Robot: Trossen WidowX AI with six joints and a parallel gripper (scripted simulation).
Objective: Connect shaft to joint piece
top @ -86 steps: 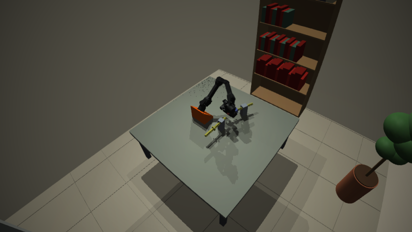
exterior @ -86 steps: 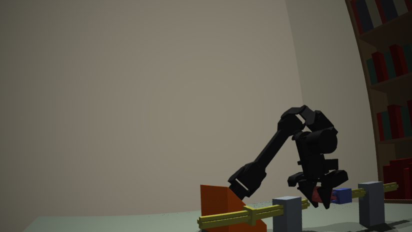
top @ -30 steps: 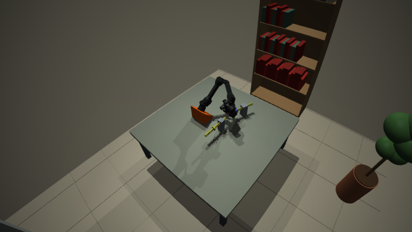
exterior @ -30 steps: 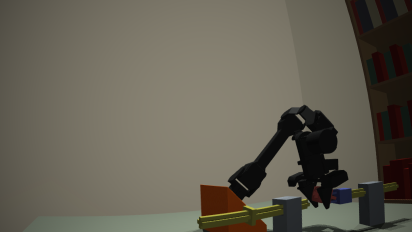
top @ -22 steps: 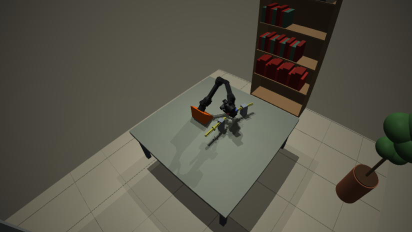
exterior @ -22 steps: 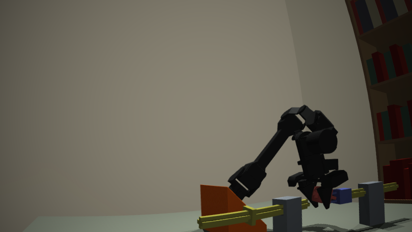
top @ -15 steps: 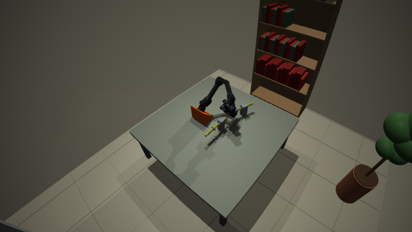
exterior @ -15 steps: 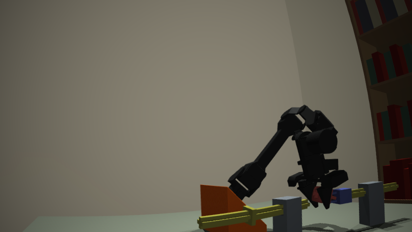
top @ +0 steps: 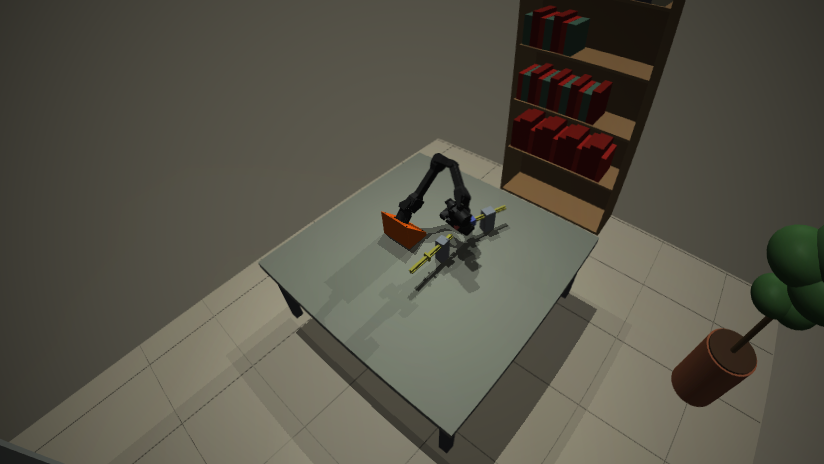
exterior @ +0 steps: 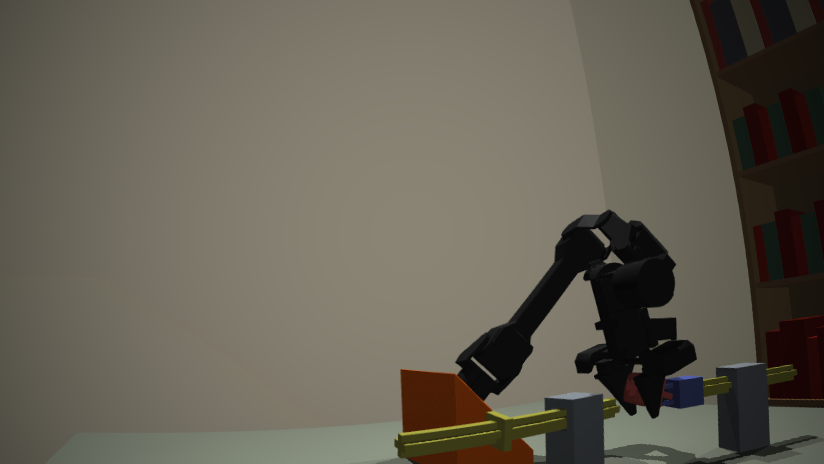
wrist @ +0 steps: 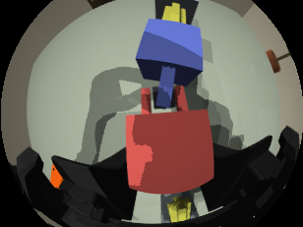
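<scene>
My gripper tip is 3 cm below the red joint piece and 1 cm to the right of it.
</scene>
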